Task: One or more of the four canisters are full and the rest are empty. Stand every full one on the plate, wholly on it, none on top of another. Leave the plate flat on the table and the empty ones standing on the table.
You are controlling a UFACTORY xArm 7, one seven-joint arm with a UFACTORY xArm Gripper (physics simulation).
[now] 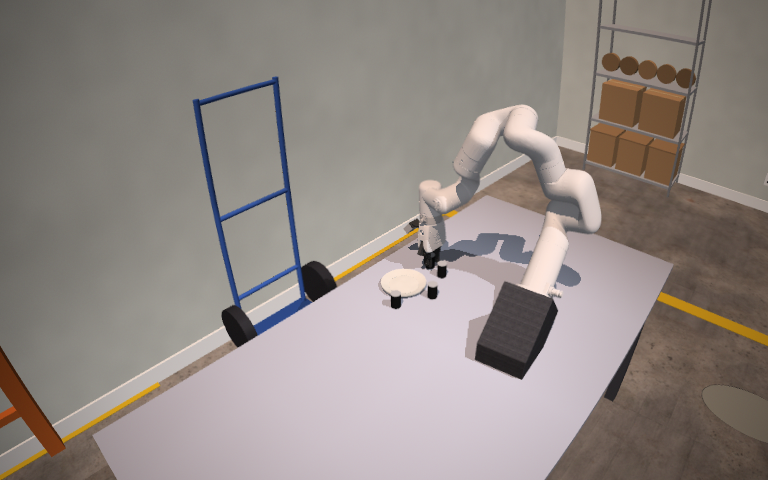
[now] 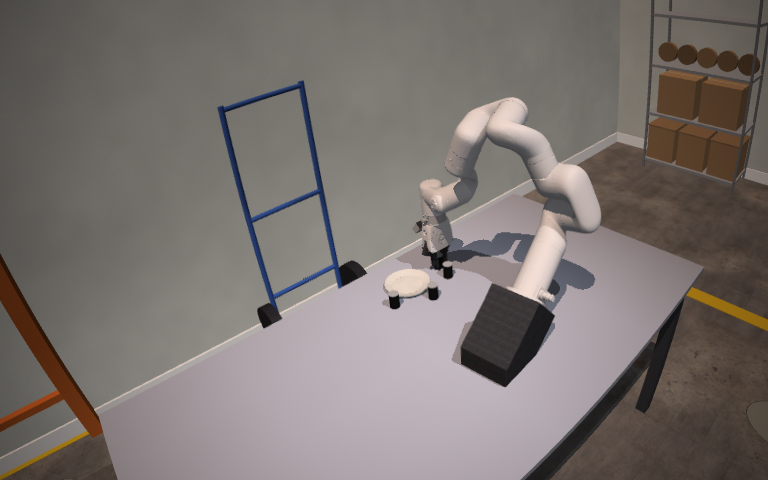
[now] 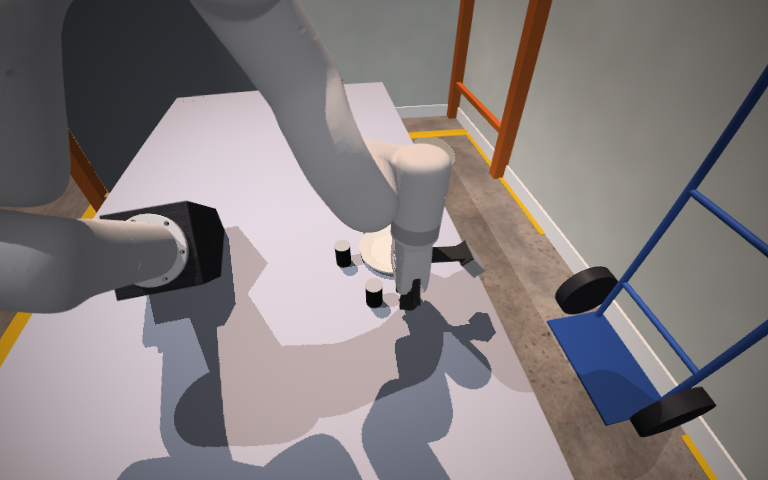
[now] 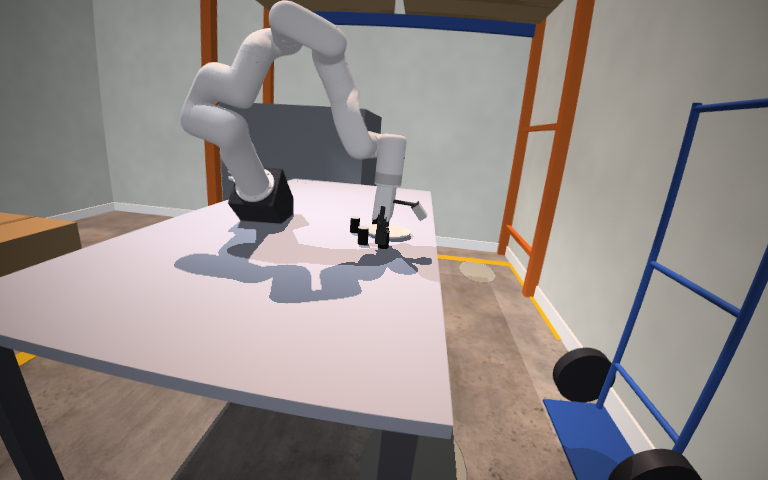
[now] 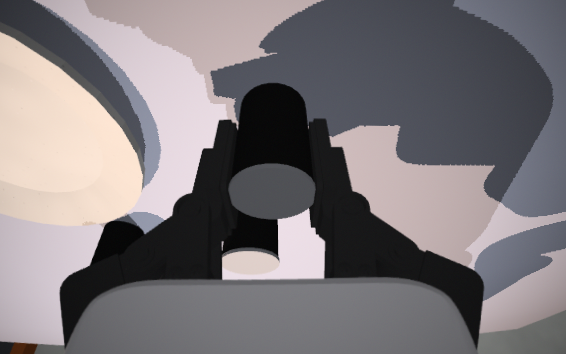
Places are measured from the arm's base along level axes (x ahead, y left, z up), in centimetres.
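Pixels of known places: gripper, fingertip midpoint: (image 1: pixel 431 263) (image 2: pixel 439 264) (image 3: pixel 405 299) (image 4: pixel 381 242) (image 5: pixel 273 142); arm's base at its link origin: (image 1: pixel 532 296) (image 2: pixel 524 299) (image 3: pixel 151 250) (image 4: pixel 255 185).
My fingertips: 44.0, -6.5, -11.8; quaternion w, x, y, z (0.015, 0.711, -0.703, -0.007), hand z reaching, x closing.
Note:
Ahead of a thing's pixels: the offset from my fingertips to its top centre, as dx, dy, dz. Level surfaces: height alone.
My gripper (image 1: pixel 430 258) (image 2: pixel 439 259) (image 3: pixel 410 295) (image 4: pixel 383 233) (image 5: pixel 273 142) is shut on an upright black canister with a grey top, beside the pale round plate {-0.2, +14.3, +0.0} (image 1: pixel 386 282) (image 2: pixel 390 283) (image 3: pixel 367 258) (image 4: pixel 404 233) (image 5: pixel 120 175). Its base is low; whether it touches the table is unclear. One standing canister {-5.8, +1.4, +3.5} (image 1: pixel 441 271) (image 2: pixel 447 271) (image 3: pixel 373 295) (image 4: pixel 363 236) is close to the gripper. A second canister {-11.2, +12.4, +3.5} (image 1: pixel 432 291) (image 2: pixel 433 292) (image 3: pixel 342 255) (image 4: pixel 354 225) and a third canister {-6.0, +23.9, +3.5} (image 1: pixel 395 300) (image 2: pixel 394 301) stand near the plate's rim. The plate lies flat and bears no canister. Fullness does not show.
The arm's black base block (image 1: pixel 515 331) (image 2: pixel 504 336) (image 3: pixel 206 243) (image 4: pixel 263 203) stands on the table {dz -1.6} (image 1: pixel 339 396) (image 4: pixel 226 339). A blue hand truck (image 1: pixel 283 169) (image 2: pixel 311 152) (image 3: pixel 600 362) stands beyond the table's edge, by the wall.

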